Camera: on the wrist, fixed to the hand. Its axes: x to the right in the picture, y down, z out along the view.
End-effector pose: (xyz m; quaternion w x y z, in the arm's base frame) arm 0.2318 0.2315 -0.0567 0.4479 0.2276 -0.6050 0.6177
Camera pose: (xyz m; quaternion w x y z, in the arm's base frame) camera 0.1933 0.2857 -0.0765 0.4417 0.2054 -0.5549 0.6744
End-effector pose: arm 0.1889 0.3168 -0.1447 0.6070 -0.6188 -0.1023 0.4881
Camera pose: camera 0.2073 0.2884 -0.2053 0.6296 -0.6077 -0.0275 0.4833
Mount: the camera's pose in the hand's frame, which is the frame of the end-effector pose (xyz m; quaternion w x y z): 0.0179 0.0499 -0.0448 0.9969 0.0567 0.0453 0.0312
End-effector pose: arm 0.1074 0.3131 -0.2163 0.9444 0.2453 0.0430 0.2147
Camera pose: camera 0.0960 0.3800 -0.2311 0.9189 0.2897 0.0902 0.2522
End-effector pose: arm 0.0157 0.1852 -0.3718 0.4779 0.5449 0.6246 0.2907
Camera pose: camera -0.0042 0.2213 -0.3159 0.4082 0.5766 0.6438 0.2940
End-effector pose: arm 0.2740 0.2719 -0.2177 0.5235 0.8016 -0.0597 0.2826
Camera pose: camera 0.2519 0.2924 -0.1552 0.4703 0.8141 -0.0448 0.3377
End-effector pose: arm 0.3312 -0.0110 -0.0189 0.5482 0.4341 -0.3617 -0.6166
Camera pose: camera 0.3906 -0.0342 0.0084 0.5575 0.4805 -0.3842 -0.5574
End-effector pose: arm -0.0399 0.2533 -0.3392 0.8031 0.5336 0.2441 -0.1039
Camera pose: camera -0.0158 0.3161 -0.3219 0.7625 0.5898 0.2572 -0.0682
